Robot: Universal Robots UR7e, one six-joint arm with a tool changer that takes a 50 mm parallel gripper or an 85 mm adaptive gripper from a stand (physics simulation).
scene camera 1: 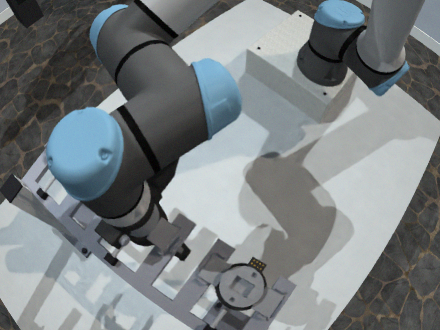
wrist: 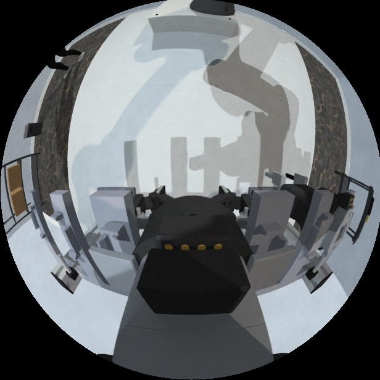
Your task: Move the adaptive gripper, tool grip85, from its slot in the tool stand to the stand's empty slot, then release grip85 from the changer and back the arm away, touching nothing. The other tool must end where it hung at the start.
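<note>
Adaptive gripper grip85 (scene camera 1: 162, 233) visible, also in the wrist view (wrist: 192, 222). Tool stand (wrist: 115, 228) visible.
</note>
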